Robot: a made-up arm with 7 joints. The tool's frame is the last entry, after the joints. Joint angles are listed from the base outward.
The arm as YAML. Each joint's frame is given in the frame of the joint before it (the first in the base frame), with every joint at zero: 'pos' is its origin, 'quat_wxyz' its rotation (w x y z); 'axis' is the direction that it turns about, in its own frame. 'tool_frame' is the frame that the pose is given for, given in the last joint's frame.
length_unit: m
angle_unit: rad
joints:
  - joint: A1
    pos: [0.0, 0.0, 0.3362]
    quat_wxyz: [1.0, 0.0, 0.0, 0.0]
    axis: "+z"
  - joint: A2
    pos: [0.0, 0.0, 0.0]
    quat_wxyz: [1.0, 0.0, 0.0, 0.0]
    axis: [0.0, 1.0, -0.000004]
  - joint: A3
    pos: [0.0, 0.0, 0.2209]
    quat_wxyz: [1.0, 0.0, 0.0, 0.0]
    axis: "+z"
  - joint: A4
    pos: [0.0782, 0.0, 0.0]
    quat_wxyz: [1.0, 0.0, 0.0, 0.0]
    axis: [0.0, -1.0, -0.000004]
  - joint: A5
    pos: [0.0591, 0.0, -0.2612]
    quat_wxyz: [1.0, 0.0, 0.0, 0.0]
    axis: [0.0, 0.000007, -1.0]
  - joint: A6
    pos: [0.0, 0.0, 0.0]
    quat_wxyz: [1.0, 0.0, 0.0, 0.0]
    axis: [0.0, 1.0, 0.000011]
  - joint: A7
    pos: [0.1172, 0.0, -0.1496]
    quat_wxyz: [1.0, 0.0, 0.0, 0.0]
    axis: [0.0, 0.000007, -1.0]
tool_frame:
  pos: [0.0, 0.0, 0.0]
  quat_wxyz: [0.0, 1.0, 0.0, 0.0]
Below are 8 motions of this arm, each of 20 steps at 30 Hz.
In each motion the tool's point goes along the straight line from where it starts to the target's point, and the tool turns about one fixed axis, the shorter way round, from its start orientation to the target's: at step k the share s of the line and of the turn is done. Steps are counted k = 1, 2, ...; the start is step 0. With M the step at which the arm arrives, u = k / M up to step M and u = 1 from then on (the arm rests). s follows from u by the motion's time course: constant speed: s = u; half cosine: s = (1 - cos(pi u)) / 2; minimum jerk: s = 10 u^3 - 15 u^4 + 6 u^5.
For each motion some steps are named. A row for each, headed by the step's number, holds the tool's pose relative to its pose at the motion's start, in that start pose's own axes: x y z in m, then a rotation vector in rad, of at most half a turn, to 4 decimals.
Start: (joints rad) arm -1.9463 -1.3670 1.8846 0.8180 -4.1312 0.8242 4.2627
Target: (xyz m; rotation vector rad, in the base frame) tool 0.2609 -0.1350 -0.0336 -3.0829 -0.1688 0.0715
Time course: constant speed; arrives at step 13
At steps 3, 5, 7, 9, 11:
3: -0.0341 -0.0394 0.0221 0.1061 -0.1052 0.1178
5: -0.0568 -0.0656 0.0368 0.1769 -0.1753 0.1963
7: -0.0795 -0.0919 0.0516 0.2477 -0.2454 0.2749
9: -0.1022 -0.1181 0.0663 0.3184 -0.3155 0.3534
11: -0.1249 -0.1443 0.0810 0.3892 -0.3856 0.4319

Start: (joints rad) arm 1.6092 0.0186 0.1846 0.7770 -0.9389 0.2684 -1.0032
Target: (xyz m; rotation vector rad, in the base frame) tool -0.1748 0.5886 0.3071 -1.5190 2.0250 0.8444
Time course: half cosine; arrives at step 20
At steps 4, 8, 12, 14, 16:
4: -0.0042 0.0114 0.0087 -0.0162 -0.0084 -0.0710
8: -0.0150 0.0414 0.0316 -0.0587 -0.0303 -0.2567
12: -0.0285 0.0784 0.0599 -0.1112 -0.0573 -0.4864
14: -0.0346 0.0951 0.0727 -0.1349 -0.0695 -0.5900
16: -0.0394 0.1084 0.0828 -0.1537 -0.0792 -0.6722

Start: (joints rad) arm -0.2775 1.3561 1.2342 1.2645 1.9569 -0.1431 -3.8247
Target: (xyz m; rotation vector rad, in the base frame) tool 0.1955 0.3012 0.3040 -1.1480 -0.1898 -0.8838
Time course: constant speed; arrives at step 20
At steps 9, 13, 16, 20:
9: 0.0821 0.0002 -0.0563 -0.0495 0.4907 0.5364
13: 0.1185 0.0003 -0.0813 -0.0716 0.7088 0.7749
16: 0.1459 0.0003 -0.1001 -0.0881 0.8724 0.9537
20: 0.1823 0.0004 -0.1251 -0.1101 1.0905 1.1921

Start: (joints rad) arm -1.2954 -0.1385 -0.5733 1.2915 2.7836 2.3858 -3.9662
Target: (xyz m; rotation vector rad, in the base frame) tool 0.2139 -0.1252 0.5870 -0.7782 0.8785 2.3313
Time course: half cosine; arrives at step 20
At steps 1, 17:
1: 0.0023 0.0001 0.0004 -0.0048 0.0017 0.0098
17: 0.3511 0.0152 0.0603 -0.7337 0.2539 1.5053

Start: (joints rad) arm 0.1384 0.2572 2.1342 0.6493 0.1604 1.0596 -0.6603
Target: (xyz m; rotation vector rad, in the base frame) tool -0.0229 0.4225 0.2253 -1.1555 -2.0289 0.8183
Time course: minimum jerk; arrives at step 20
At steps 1, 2, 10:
1: -0.0002 0.0003 -0.0001 0.0004 0.0009 0.0006
2: -0.0015 0.0019 -0.0006 0.0030 0.0064 0.0047
10: -0.0870 0.1120 -0.0351 0.1741 0.3766 0.2722

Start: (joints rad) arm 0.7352 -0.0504 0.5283 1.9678 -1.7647 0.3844 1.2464
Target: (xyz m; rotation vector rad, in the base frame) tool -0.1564 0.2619 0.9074 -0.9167 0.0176 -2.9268
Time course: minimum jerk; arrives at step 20
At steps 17, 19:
17: 0.2357 0.0332 -0.1988 -0.6567 0.3374 -0.1599
19: 0.2418 0.0340 -0.2040 -0.6739 0.3462 -0.1641

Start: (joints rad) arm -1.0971 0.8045 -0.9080 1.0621 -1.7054 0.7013 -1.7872
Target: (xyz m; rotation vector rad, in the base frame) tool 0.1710 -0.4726 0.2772 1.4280 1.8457 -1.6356
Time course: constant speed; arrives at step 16
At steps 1, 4, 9, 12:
1: -0.0098 -0.0027 -0.0253 -0.0366 -0.0468 0.0325
4: -0.0394 -0.0109 -0.1011 -0.1466 -0.1873 0.1300
9: -0.0886 -0.0245 -0.2275 -0.3298 -0.4215 0.2925
12: -0.1182 -0.0326 -0.3033 -0.4397 -0.5620 0.3901

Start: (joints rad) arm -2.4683 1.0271 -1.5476 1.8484 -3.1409 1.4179 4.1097
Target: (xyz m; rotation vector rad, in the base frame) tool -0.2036 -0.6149 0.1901 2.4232 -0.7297 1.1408
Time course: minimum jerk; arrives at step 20
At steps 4, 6, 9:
4: 0.0054 -0.0501 -0.0017 0.1109 -0.0117 0.0151
6: 0.0151 -0.1410 -0.0047 0.3121 -0.0329 0.0424
9: 0.0376 -0.3518 -0.0118 0.7788 -0.0822 0.1058

